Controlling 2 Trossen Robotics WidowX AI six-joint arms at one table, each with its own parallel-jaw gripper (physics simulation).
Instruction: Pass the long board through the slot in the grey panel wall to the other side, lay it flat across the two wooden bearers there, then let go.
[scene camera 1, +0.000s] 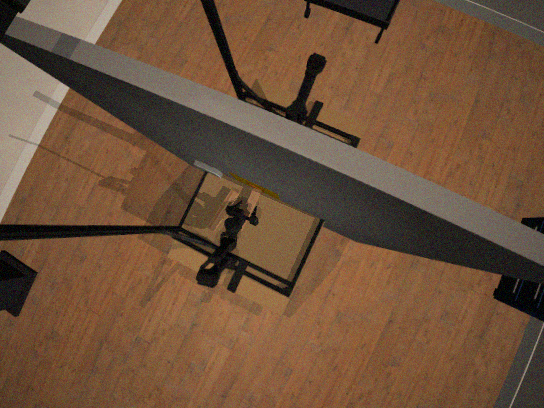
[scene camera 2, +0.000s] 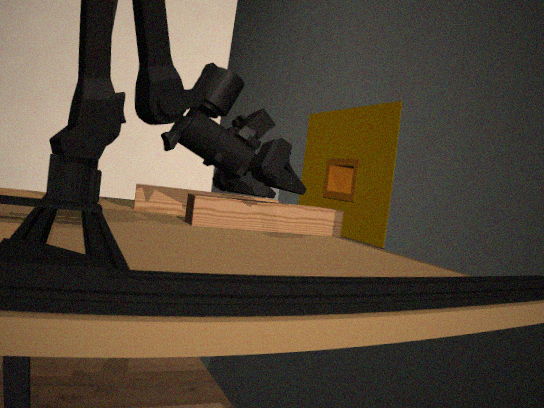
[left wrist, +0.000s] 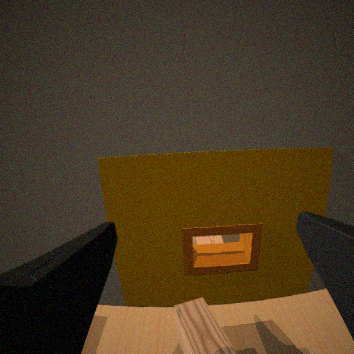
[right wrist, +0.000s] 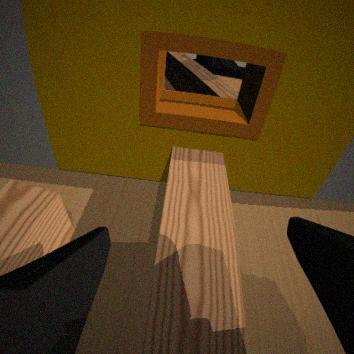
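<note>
The long board (left wrist: 202, 325) (right wrist: 207, 75) lies on the left arm's table; in the right wrist view part of it shows through the slot. The orange-framed slot (scene camera 2: 326, 180) (left wrist: 222, 271) (right wrist: 149, 80) is in the grey wall (scene camera 1: 300, 165) (scene camera 2: 450, 125) (left wrist: 200, 90). My left gripper (left wrist: 208, 227) is open and empty, the board's end below its fingertips. My right gripper (scene camera 1: 243, 205) (scene camera 2: 289, 193) (right wrist: 199, 232) is open and empty, low over the two bearers' side. One wooden bearer (scene camera 2: 265, 216) (right wrist: 200, 200) points toward the wall between its fingers in the right wrist view; the other bearer (scene camera 2: 160, 200) (right wrist: 30, 215) lies beside it.
A yellow panel (scene camera 1: 255, 186) (scene camera 2: 350, 125) (left wrist: 150, 200) (right wrist: 90, 100) surrounds the slot on the wall. A pale bar (scene camera 1: 207, 169) stands by the wall near the table corner. Black rails (scene camera 2: 250, 295) edge the right arm's table. The left arm (scene camera 1: 305, 92) shows partly beyond the wall.
</note>
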